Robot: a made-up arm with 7 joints.
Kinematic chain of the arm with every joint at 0, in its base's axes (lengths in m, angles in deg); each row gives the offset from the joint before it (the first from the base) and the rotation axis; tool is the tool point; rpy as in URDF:
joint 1: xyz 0 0 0.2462 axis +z
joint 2: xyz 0 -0.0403 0.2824 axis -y
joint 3: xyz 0 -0.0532 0.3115 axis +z
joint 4: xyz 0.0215 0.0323 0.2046 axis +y
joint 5: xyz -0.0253 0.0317 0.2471 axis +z
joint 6: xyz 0 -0.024 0.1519 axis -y
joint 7: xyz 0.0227 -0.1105 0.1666 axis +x
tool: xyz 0 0 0 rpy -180 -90 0
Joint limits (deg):
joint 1: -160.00..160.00
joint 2: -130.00..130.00
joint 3: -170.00..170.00
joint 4: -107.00..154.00
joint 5: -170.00..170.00
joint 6: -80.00..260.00
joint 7: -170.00..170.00
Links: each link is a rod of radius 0.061 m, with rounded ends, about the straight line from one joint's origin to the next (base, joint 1, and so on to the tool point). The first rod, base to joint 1, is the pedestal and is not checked.
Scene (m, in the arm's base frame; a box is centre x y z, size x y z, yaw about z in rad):
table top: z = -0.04
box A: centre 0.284 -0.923 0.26 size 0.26 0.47 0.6 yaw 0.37
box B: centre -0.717 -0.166 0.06 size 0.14 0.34 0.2 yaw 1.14
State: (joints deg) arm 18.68 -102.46 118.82 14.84 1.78 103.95 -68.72
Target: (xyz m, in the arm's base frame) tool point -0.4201 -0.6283 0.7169
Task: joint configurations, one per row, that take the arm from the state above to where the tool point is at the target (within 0.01 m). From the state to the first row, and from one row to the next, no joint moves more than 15 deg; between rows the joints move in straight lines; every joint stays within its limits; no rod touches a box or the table.
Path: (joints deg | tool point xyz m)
1: 4.77 -96.75 114.08 9.95 -2.31 99.31 -68.72 | 0.9310 -0.0872 0.3176
2: -9.14 -91.05 109.34 5.07 -6.41 94.67 -68.72 | 0.8925 -0.3634 0.4141
3: -23.05 -85.34 104.60 0.18 -10.50 90.02 -68.72 | 0.7618 -0.6161 0.5204
4: -36.96 -79.63 99.86 -4.70 -14.60 85.38 -68.72 | 0.5508 -0.8116 0.6333
5: -50.87 -73.92 95.12 -9.59 -18.69 80.74 -68.72 | 0.2840 -0.9230 0.7492
6: -61.61 -72.36 94.45 -21.94 -19.16 90.19 -68.72 | -0.0079 -0.9068 0.7442
7: -72.35 -70.79 93.78 -34.29 -19.63 99.64 -68.72 | -0.2516 -0.7969 0.7329
8: -83.09 -69.22 93.11 -46.65 -20.10 109.09 -68.72 | -0.4201 -0.6283 0.7169

